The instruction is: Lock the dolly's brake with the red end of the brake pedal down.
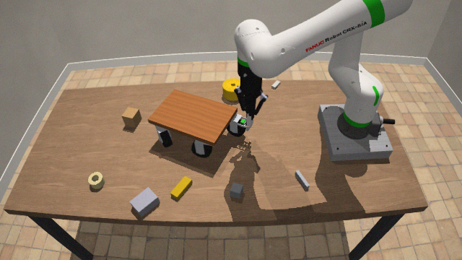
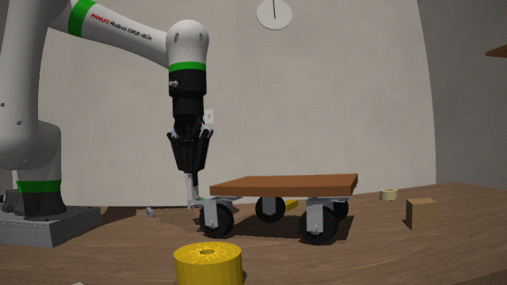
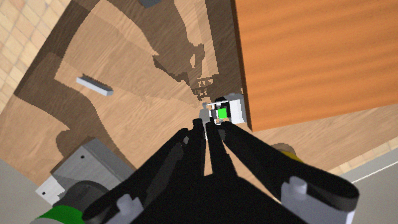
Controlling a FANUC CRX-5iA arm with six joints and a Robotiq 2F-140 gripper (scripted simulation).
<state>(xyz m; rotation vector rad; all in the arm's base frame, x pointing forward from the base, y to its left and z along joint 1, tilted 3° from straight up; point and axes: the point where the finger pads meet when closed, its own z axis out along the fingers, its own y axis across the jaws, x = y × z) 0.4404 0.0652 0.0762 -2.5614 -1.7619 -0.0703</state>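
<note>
My gripper is now 10 mm short of the brake pedal, 10 mm to the left of it and 40 mm above it. Also, from my hand: lavender block: 340 mm ahead, 360 mm to the left, 100 mm below; then grey bar: 210 mm behind, 190 mm to the left, 110 mm below; then grey cube: 20 mm ahead, 260 mm to the left, 100 mm below.
</note>
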